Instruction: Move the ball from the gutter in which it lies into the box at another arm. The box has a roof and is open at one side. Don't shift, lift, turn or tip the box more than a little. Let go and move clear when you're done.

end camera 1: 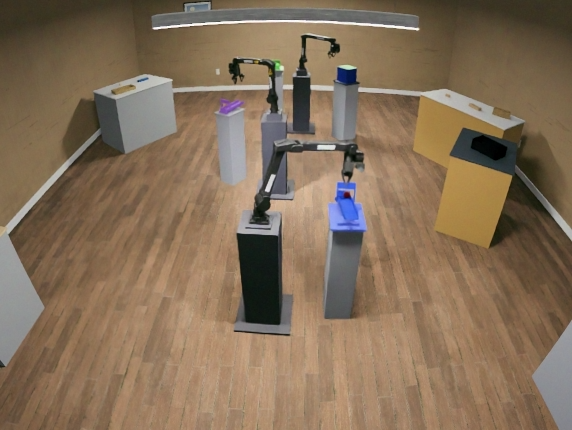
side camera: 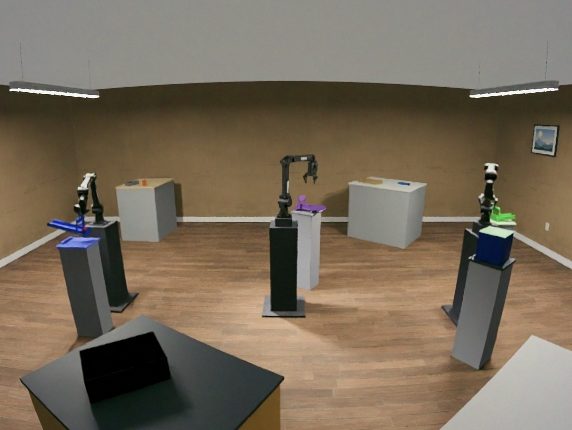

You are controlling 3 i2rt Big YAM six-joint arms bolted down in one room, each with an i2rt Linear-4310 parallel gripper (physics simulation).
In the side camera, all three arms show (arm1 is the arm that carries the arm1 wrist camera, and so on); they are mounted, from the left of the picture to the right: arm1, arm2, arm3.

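Note:
The red ball (end camera 1: 347,195) (side camera: 86,231) lies in the blue gutter (end camera 1: 349,210) (side camera: 62,225), near its upright frame. In the end camera, the front arm's gripper (end camera 1: 346,179) is just above that frame, its fingers slightly apart. In the side camera, arm1's gripper (side camera: 80,214) is above the blue gutter; its fingers are too small to judge. Arm2's gripper (side camera: 310,180) is open and empty in the air. Arm3's gripper is too small and dark to judge. The dark blue box (end camera 1: 346,76) (side camera: 493,247) with a pale green roof stands upright on a pedestal near arm3; its open side cannot be made out.
A purple gutter (end camera 1: 231,106) (side camera: 314,207) stands on a pedestal by the middle arm. A green gutter (end camera 1: 278,65) (side camera: 503,217) stands behind arm3. A black box (end camera 1: 489,147) (side camera: 125,367) rests on a dark-topped cabinet (end camera 1: 462,145) (side camera: 225,380). Other cabinets stand along the walls.

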